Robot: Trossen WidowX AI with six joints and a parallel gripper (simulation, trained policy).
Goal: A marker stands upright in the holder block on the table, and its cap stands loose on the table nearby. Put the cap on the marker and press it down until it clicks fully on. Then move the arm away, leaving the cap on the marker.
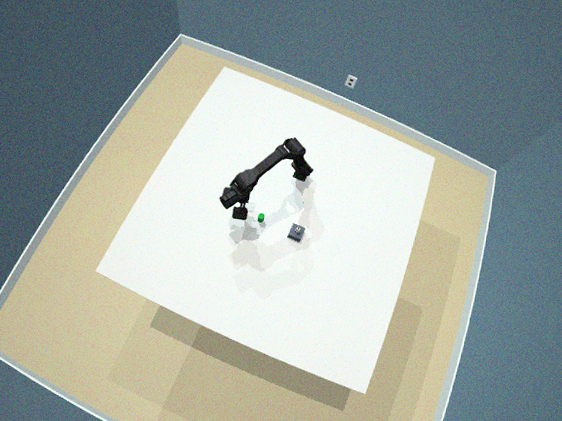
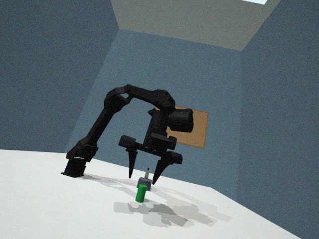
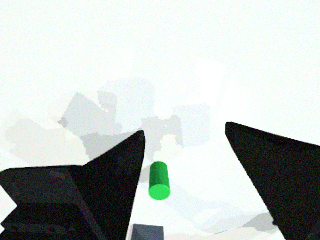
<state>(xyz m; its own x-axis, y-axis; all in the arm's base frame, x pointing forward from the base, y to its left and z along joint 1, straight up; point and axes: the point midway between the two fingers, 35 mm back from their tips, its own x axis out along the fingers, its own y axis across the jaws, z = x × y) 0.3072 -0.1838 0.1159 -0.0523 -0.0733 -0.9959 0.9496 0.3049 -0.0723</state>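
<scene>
Now: gripper tip 100 mm to the right of the green cap and 60 mm above it. The rest, counted from my gripper tip: grey holder block 10 mm behind, 280 mm to the left, 60 mm below.
</scene>
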